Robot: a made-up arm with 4 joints.
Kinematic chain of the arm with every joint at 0, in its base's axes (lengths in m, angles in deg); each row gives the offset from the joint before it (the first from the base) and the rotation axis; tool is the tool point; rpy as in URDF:
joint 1: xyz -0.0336 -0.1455 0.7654 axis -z
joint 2: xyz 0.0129 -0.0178 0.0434 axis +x
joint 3: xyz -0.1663 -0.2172 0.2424 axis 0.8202 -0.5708 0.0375
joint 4: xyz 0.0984 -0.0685 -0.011 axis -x
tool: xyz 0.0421 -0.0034 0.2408 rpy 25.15 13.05 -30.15
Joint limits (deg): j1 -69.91..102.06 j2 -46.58..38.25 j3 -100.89..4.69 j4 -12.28..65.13
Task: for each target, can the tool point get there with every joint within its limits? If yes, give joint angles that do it. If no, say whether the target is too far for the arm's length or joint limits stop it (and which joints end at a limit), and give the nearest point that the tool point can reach.
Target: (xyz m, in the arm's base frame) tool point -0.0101 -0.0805 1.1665
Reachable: yes | joints 3.74 -28.00 -21.01 39.36
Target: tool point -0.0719 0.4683 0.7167
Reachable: no: joint limits stop it (at a limit: joint 1, joint 2, joint 3, joint 4) | nearest point -0.2016 -0.0186 0.7079 | short by 0.504 m
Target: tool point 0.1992 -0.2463 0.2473
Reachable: no: joint limits stop it (at a limit: joint 1, joint 2, joint 3, joint 4) | nearest point 0.1150 -0.2946 0.7079 | short by 0.471 m
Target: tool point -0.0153 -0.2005 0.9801
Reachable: yes | joints -4.91 -14.51 -62.61 50.19
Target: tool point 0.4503 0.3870 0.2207
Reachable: no: too far | nearest point 0.2089 -0.1340 0.8576 | short by 0.858 m
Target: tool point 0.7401 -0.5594 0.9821
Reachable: no: too far | nearest point 0.4812 -0.4209 0.9532 | short by 0.295 m
